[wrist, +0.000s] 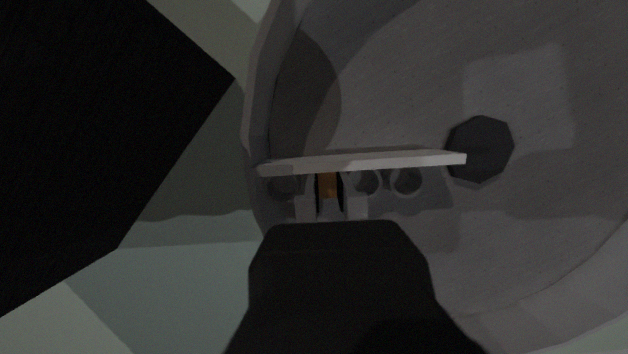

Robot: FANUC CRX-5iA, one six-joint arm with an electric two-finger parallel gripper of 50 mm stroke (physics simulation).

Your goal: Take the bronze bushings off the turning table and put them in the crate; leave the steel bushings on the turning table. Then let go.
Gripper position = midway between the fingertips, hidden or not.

In view: the gripper (pixel 327 184) and a grey turning table (pixel 510 116).
